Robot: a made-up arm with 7 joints.
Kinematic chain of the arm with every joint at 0, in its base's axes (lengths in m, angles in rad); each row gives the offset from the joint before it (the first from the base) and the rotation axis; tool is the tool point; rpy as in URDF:
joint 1: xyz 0 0 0.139 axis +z
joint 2: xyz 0 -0.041 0.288 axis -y
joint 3: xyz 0 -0.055 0.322 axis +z
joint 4: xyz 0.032 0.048 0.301 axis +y
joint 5: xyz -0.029 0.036 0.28 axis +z
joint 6: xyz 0 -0.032 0.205 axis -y
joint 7: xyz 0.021 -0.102 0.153 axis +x
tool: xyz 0 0 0 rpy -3.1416 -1.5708 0
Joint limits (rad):
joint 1: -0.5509..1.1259
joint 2: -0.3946..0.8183
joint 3: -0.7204..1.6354
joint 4: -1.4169..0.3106
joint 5: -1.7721..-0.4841
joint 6: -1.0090..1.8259
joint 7: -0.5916..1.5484
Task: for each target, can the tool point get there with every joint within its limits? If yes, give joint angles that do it. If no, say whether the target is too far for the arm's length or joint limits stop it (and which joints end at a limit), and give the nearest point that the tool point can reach.
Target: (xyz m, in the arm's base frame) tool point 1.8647 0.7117 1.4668
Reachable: no: too far | nearest point 0.7292 0.1546 1.2885 | short by 1.277 m
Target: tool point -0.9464 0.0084 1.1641
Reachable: yes | joints -0.3712 0.6315 0.7119 -0.4193 -1.5816 -0.4417 0.7308
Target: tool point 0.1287 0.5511 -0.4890
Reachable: no: joint limits stop it (at a limit: joint 1, joint 2, joint 4) | nearest point -0.4211 0.5474 0.4459 | short by 1.085 m
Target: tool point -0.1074 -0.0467 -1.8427
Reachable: no: too far | nearest point -0.6865 -0.2985 0.3525 | short by 2.284 m
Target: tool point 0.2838 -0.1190 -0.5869
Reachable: no: joint limits stop it (at a limit: joint 1, joint 2, joint 4) | nearest point -0.0765 -0.7087 0.3947 | short by 1.200 m
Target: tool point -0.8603 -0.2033 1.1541
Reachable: yes | joints -0.2990 0.4691 0.7370 -0.7779 -0.9594 -0.1154 1.0276
